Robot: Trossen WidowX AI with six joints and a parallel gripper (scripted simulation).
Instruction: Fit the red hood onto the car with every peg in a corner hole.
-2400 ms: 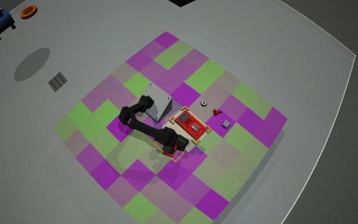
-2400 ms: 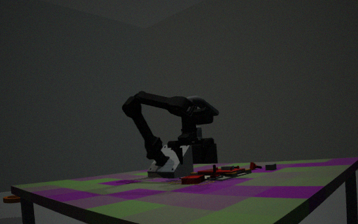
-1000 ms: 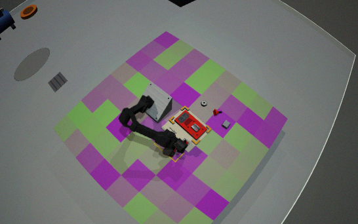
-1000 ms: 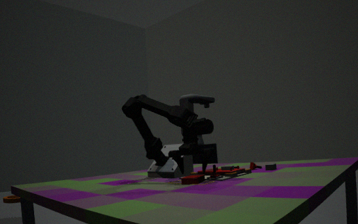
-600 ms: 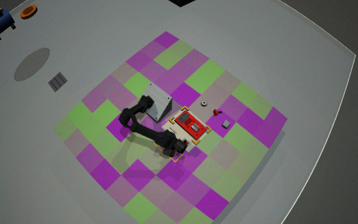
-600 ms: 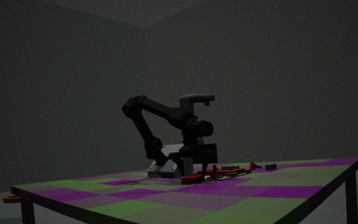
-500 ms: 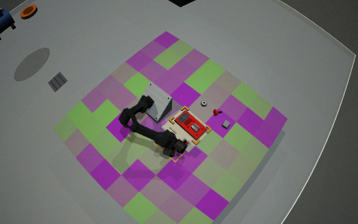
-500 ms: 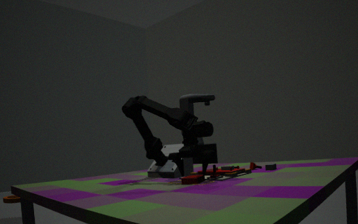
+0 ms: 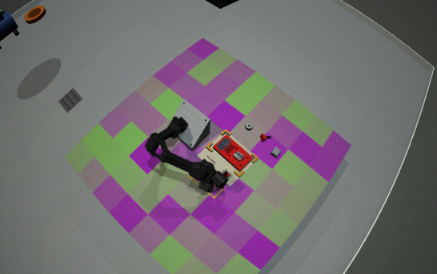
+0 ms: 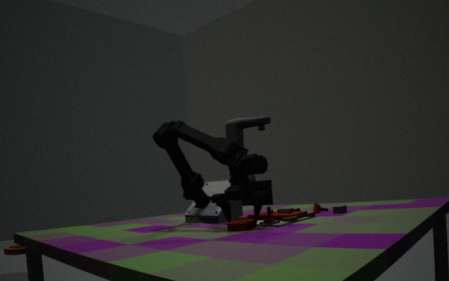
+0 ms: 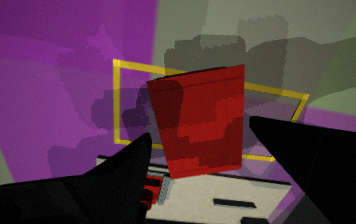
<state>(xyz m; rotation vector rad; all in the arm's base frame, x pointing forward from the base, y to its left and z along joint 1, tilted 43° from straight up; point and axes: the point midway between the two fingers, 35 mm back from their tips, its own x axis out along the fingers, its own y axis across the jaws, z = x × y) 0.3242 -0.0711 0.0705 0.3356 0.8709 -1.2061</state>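
Now: the red hood right at my gripper tip. From my gripper tip the other things lie so: grey engine block 220 mm to the left, 10 mm ahead, 10 mm above; then beige jig 190 mm to the left, 30 mm behind, 10 mm below.
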